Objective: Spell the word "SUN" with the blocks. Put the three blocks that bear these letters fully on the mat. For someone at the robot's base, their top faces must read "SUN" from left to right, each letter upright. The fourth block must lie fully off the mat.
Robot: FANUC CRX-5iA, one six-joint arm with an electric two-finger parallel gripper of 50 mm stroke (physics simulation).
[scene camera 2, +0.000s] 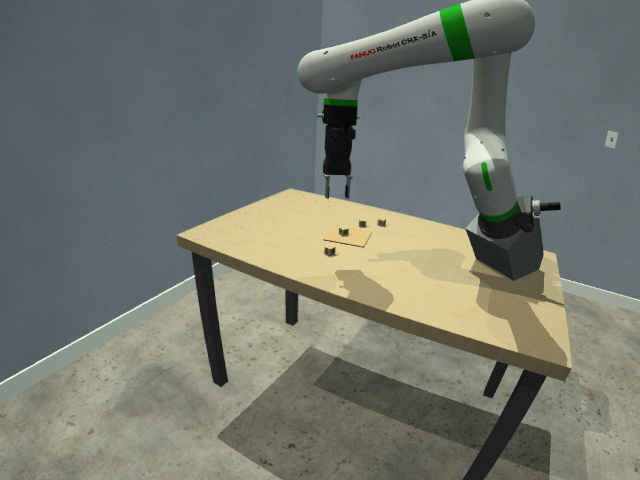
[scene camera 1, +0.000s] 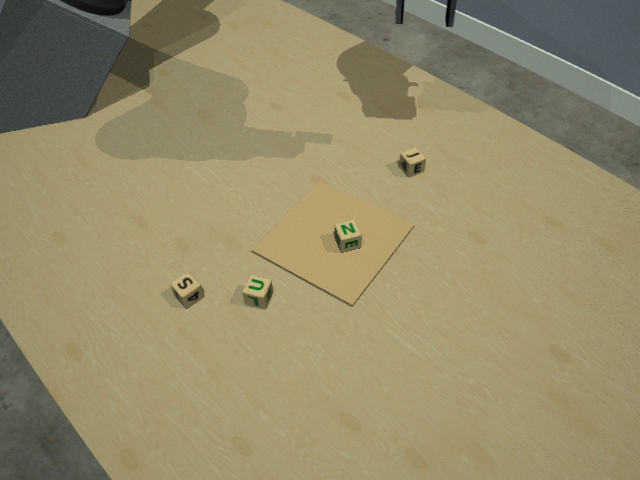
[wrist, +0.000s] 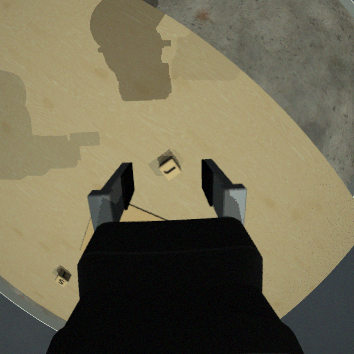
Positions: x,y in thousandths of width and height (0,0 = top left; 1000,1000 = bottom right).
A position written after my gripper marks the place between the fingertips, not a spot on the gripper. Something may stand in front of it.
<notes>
I see my gripper (scene camera 2: 527,411) and a mat (scene camera 1: 474,507).
My gripper shows as well in the wrist view (wrist: 470,493).
</notes>
